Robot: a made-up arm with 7 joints. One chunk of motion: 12 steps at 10 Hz.
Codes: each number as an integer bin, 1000 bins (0 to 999) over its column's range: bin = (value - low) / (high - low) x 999, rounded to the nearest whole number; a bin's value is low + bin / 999 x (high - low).
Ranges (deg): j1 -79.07..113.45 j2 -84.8..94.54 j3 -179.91..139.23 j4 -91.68..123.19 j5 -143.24..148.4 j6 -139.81..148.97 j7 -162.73..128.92
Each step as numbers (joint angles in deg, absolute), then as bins.
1 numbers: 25.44 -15.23 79.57 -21.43 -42.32 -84.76 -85.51
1 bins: 542 388 812 327 346 190 265
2 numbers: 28.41 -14.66 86.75 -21.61 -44.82 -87.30 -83.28
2 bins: 558 391 835 326 337 182 272
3 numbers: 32.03 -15.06 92.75 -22.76 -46.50 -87.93 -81.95
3 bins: 577 388 854 320 331 179 277
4 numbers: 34.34 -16.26 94.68 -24.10 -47.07 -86.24 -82.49
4 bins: 588 382 860 314 329 185 275
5 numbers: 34.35 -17.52 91.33 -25.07 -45.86 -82.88 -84.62
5 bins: 589 375 849 310 334 197 268
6 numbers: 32.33 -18.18 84.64 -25.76 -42.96 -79.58 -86.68
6 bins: 578 371 828 306 344 208 260
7 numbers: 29.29 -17.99 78.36 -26.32 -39.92 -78.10 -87.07
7 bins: 562 372 808 304 354 213 259
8 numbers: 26.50 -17.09 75.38 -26.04 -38.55 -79.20 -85.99
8 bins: 548 377 799 305 359 210 263
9 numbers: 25.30 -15.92 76.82 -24.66 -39.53 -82.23 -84.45
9 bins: 542 384 804 312 355 199 268
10 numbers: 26.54 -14.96 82.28 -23.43 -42.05 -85.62 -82.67
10 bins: 548 389 821 317 347 187 274
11 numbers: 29.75 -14.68 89.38 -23.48 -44.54 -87.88 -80.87
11 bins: 565 391 843 317 338 180 280
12 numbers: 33.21 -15.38 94.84 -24.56 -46.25 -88.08 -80.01
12 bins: 583 387 860 312 332 179 283
